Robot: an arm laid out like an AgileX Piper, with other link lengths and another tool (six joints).
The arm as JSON. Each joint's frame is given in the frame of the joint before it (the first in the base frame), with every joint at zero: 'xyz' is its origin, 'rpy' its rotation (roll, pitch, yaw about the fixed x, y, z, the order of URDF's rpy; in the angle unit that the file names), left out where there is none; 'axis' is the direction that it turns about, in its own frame. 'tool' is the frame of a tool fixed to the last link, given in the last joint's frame.
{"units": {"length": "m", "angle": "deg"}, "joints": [
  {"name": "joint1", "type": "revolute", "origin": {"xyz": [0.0, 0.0, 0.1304], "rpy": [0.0, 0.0, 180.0]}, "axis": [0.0, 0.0, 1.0]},
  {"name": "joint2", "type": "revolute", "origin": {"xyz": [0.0, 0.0, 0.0], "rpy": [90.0, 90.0, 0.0]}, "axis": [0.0, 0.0, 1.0]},
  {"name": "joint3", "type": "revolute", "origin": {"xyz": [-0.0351, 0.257, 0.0], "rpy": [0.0, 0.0, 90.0]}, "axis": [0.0, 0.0, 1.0]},
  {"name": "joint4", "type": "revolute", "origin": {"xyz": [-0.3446, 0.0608, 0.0], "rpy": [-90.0, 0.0, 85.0]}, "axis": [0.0, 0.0, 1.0]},
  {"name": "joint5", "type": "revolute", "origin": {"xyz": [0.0, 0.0, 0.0], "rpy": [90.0, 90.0, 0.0]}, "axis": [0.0, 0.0, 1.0]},
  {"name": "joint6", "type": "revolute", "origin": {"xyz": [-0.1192, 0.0, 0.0], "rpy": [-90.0, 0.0, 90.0]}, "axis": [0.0, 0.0, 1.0]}
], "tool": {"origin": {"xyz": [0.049, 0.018, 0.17], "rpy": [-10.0, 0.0, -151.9]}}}
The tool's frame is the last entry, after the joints.
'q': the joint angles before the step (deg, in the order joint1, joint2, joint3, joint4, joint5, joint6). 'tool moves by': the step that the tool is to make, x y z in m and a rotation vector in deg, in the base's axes. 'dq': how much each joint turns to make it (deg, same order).
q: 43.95, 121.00, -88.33, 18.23, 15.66, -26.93
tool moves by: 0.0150, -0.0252, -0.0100, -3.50, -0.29, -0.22
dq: -2.35, 0.00, 0.01, -3.56, 2.24, 0.13
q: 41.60, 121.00, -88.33, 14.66, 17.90, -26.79
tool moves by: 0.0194, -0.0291, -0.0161, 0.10, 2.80, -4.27
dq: -2.67, 0.95, -0.01, 0.04, 0.96, 2.50
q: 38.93, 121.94, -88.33, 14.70, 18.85, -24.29
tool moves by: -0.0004, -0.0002, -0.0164, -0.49, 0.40, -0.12
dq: 0.12, 1.62, 0.01, -0.01, -1.05, 0.01
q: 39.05, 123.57, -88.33, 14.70, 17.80, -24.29
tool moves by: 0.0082, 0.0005, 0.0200, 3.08, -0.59, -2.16
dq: -0.23, -1.14, 0.01, 1.70, -1.40, 1.06
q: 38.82, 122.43, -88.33, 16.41, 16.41, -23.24
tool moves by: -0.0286, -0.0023, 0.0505, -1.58, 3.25, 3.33
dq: 0.00, -7.70, 0.01, -0.45, 11.70, -0.27
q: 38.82, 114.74, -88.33, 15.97, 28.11, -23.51
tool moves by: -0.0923, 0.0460, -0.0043, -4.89, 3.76, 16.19
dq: 4.71, -2.34, 0.00, 5.57, 11.32, -12.79
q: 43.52, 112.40, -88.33, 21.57, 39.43, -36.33
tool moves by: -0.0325, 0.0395, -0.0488, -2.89, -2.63, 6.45
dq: 5.13, 5.93, -0.97, -2.20, -4.47, -2.40
